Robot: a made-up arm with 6 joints.
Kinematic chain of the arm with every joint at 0, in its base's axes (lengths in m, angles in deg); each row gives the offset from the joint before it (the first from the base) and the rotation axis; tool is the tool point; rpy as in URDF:
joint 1: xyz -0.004 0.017 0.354 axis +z
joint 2: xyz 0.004 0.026 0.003 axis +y
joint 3: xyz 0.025 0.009 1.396 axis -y
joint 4: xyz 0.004 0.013 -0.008 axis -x
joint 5: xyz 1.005 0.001 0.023 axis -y
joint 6: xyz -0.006 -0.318 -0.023 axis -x
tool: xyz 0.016 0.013 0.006 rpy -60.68 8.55 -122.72
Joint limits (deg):
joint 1: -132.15..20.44
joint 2: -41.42..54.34
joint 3: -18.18..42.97
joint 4: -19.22..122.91
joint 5: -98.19..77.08
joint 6: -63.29..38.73
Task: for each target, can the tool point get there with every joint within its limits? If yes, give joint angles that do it. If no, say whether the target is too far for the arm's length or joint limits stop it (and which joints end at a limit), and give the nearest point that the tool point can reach.
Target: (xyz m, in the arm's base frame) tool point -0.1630 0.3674 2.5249
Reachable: yes | joints -99.93 -31.00 29.87 29.02 2.84 29.68
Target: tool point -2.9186 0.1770 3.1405
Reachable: no: too far | nearest point -1.1129 0.0779 2.4673 | short by 1.930 m
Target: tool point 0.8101 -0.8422 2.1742
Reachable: yes | joints -35.11 8.03 27.21 17.88 56.54 -1.14
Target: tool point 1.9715 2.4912 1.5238
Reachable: no: too far | nearest point 1.9342 1.0017 1.2849 | short by 1.509 m
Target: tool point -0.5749 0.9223 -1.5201
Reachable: no: joint limits stop it (at a limit: joint 1, joint 2, joint 3, joint 4, joint 6) | nearest point -1.0911 -0.8294 0.1409 | short by 2.469 m
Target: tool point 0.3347 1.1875 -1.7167
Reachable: no: joint limits stop it (at a limit: joint 1, joint 2, joint 3, joint 4, joint 5, joint 6) | nearest point 1.4932 0.8260 0.2310 | short by 2.295 m
